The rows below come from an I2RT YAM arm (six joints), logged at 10 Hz.
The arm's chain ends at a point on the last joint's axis. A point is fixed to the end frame.
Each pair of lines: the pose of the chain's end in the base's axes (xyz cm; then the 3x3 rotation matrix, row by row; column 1 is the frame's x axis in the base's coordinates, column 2 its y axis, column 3 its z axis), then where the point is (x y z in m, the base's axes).
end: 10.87, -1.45, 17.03; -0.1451, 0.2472, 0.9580; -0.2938, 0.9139, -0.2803; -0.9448, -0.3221, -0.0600
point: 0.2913 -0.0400 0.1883
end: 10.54, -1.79, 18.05; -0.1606, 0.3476, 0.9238; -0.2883, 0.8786, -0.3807; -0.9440, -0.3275, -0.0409
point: 0.2840 -0.0624 0.2018
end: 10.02, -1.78, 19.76; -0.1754, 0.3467, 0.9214; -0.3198, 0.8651, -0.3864; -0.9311, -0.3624, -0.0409
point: 0.2788 -0.0624 0.2179
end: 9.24, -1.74, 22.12; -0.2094, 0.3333, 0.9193; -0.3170, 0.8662, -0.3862; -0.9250, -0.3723, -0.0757
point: 0.2717 -0.0620 0.2348
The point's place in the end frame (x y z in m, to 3 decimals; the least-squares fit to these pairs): -0.036 0.016 0.181
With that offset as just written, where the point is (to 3 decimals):
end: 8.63, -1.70, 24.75; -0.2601, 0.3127, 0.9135; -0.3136, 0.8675, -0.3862; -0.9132, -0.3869, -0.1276
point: 0.266 -0.062 0.251
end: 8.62, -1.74, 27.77; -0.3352, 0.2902, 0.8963; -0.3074, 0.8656, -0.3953; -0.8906, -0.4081, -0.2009
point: 0.265 -0.064 0.267
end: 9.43, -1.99, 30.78; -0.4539, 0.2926, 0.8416; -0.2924, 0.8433, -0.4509; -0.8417, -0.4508, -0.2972
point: 0.268 -0.077 0.277
